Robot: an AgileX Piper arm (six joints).
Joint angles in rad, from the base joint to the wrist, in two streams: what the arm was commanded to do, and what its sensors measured. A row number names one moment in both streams.
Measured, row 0:
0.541 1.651 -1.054 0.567 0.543 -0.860
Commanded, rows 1 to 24:
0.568 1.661 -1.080 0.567 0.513 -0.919
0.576 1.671 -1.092 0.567 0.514 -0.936
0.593 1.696 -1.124 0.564 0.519 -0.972
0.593 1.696 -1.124 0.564 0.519 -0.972
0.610 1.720 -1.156 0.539 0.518 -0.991
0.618 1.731 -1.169 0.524 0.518 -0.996
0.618 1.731 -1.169 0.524 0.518 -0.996
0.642 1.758 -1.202 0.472 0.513 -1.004
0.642 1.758 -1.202 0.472 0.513 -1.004
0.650 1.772 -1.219 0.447 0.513 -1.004
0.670 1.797 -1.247 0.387 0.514 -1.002
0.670 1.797 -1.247 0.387 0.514 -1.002
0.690 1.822 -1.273 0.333 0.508 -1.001
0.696 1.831 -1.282 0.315 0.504 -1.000
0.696 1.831 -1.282 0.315 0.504 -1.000
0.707 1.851 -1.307 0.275 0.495 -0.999
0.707 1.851 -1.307 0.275 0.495 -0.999
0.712 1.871 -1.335 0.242 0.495 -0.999
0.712 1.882 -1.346 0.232 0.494 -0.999
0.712 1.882 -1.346 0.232 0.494 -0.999
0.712 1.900 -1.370 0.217 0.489 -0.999
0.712 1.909 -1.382 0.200 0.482 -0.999
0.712 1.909 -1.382 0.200 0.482 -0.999
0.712 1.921 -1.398 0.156 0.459 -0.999
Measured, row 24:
0.711 1.904 -1.371 0.209 0.484 -0.984
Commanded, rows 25 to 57:
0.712 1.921 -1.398 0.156 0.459 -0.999
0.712 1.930 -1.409 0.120 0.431 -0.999
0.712 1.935 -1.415 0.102 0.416 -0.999
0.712 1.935 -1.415 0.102 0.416 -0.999
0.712 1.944 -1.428 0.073 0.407 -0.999
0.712 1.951 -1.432 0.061 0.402 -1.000
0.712 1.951 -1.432 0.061 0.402 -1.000
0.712 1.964 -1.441 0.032 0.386 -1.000
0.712 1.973 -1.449 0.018 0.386 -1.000
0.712 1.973 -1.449 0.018 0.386 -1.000
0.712 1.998 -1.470 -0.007 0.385 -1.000
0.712 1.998 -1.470 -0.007 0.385 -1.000
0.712 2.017 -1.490 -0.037 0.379 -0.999
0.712 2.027 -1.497 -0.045 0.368 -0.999
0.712 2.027 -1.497 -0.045 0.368 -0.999
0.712 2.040 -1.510 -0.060 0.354 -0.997
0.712 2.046 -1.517 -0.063 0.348 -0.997
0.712 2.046 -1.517 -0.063 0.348 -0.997
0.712 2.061 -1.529 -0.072 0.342 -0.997
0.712 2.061 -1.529 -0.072 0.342 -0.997
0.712 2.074 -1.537 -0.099 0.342 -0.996
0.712 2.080 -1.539 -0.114 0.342 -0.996
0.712 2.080 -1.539 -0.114 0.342 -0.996
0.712 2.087 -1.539 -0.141 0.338 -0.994
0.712 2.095 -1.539 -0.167 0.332 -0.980
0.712 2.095 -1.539 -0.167 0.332 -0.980
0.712 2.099 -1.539 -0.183 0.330 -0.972
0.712 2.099 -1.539 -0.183 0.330 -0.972
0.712 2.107 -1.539 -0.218 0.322 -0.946
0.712 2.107 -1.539 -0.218 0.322 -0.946
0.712 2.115 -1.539 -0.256 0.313 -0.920
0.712 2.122 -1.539 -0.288 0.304 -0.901
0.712 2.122 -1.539 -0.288 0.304 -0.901
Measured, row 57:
0.711 2.113 -1.532 -0.237 0.325 -0.939
